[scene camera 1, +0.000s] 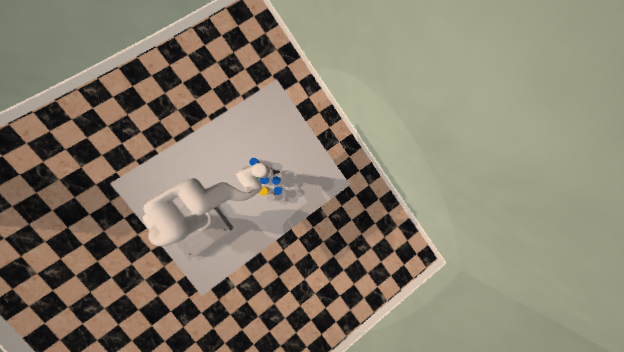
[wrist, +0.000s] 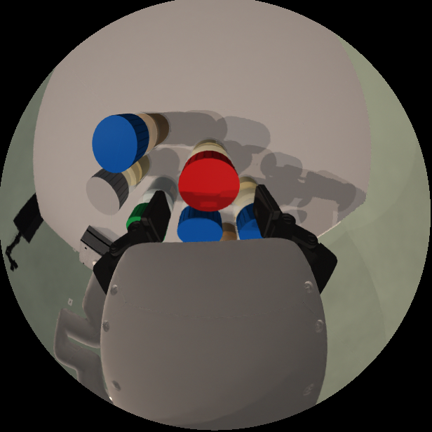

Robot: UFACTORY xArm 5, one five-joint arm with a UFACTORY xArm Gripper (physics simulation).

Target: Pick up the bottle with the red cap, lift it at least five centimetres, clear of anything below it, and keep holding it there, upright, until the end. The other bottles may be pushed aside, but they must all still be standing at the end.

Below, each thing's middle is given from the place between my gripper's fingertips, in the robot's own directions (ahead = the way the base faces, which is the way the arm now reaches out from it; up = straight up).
Right now the red-capped bottle [wrist: 208,182] is 10 mm ahead of my hand, 10 mm to the left of it and 50 mm below it.
